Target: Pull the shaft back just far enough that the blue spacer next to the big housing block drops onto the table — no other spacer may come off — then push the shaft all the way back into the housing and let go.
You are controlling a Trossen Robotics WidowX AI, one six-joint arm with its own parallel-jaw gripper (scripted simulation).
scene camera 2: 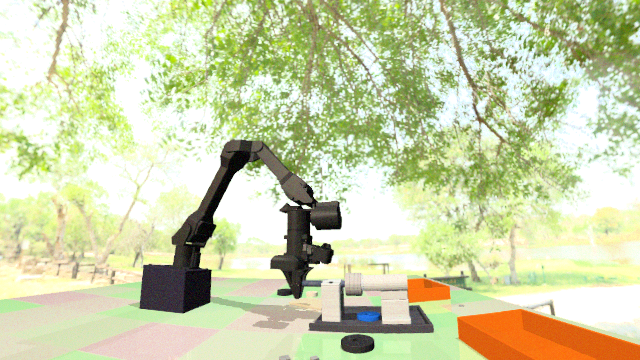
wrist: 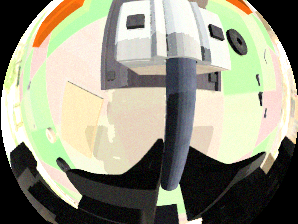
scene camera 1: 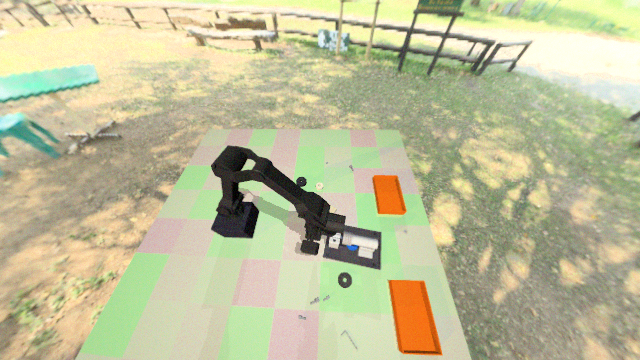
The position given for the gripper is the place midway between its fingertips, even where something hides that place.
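Note:
Shaft [wrist: 181,76] visible. Housing block [scene camera 2: 396,315] and [scene camera 1: 369,252]. The gripper [scene camera 2: 297,298] and [wrist: 167,142].

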